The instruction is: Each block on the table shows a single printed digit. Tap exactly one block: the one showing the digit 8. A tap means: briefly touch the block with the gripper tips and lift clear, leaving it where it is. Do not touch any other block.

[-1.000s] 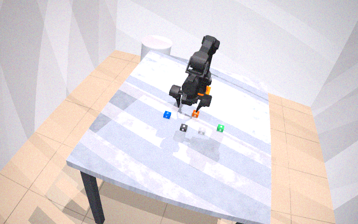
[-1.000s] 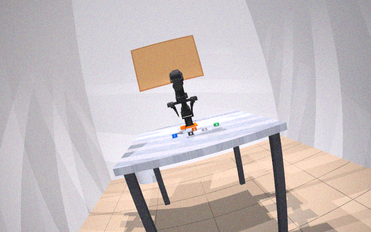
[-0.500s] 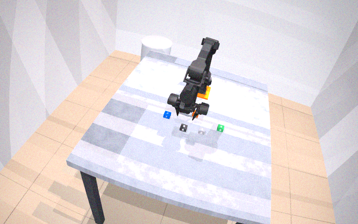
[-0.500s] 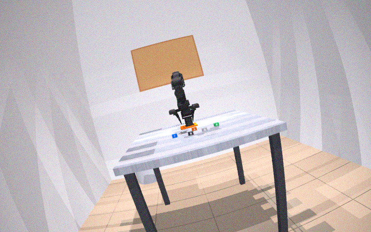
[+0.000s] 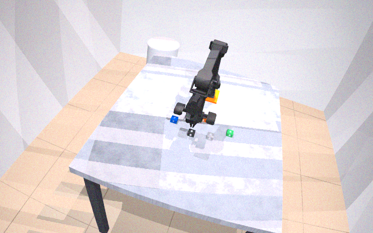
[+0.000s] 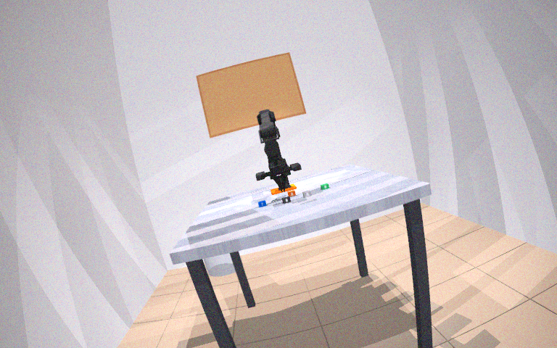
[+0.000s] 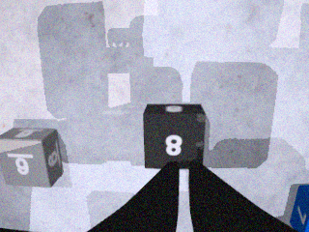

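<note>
Now: gripper tip 30 mm above the black block. Also, from my gripper tip: orange block 130 mm behind, 40 mm to the left, 30 mm below; green block 70 mm behind, 190 mm to the left, 30 mm below; blue block 60 mm behind, 100 mm to the right, 30 mm below.
</note>
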